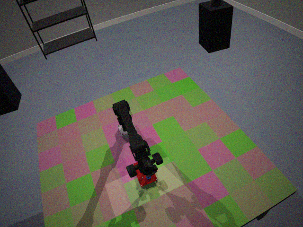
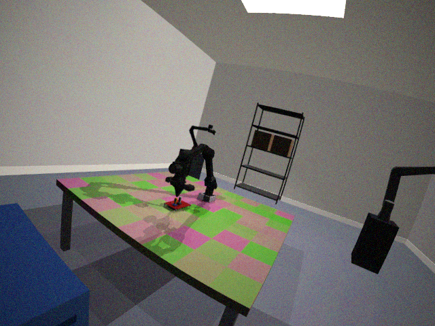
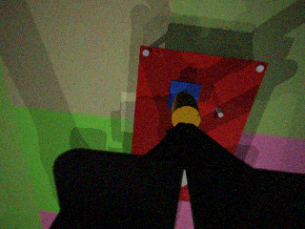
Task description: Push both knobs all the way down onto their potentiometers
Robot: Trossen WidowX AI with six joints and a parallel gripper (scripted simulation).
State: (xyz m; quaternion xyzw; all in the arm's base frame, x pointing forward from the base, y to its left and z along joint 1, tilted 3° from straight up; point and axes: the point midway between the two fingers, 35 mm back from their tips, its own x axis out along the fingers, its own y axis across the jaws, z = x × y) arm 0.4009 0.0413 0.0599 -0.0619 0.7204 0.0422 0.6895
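The orange-topped knob is 3 cm below my gripper tip. Also, from my gripper tip: white-topped knob (4 cm behind, 1 cm to the right, 3 cm below); blue potentiometer (4 cm below).
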